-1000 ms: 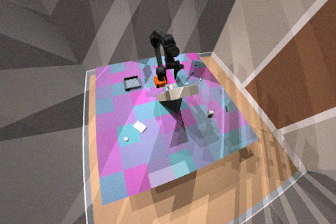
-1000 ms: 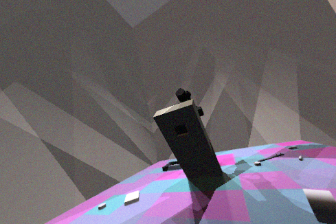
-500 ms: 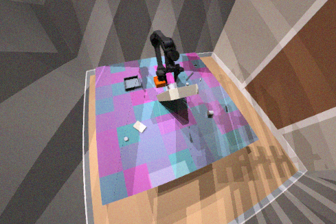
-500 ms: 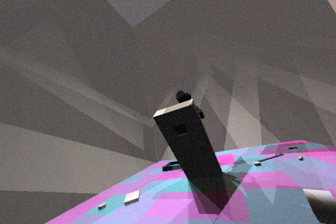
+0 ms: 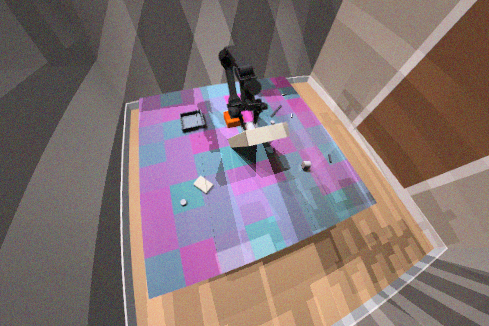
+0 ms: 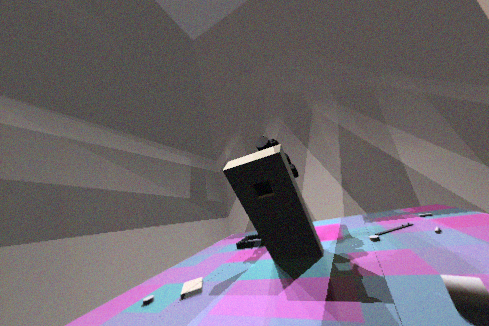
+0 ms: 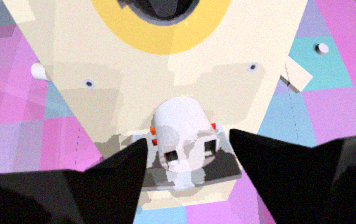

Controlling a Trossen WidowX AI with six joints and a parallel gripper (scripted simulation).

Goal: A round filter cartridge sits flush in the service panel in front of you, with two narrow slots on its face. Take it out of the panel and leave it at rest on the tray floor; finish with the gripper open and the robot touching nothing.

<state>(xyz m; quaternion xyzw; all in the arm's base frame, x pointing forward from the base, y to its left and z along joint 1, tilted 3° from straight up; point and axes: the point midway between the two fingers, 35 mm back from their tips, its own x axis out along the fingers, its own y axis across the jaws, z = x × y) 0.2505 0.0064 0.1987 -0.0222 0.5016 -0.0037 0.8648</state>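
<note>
Now: gripper tip 330 mm past the grey framed dish, 280 mm to the left of it and 220 mm above it. Also, from my gripper tip: round filter cartridge 10 mm below; flat white block 300 mm to the right, 220 mm below, 150 mm ahead.
</note>
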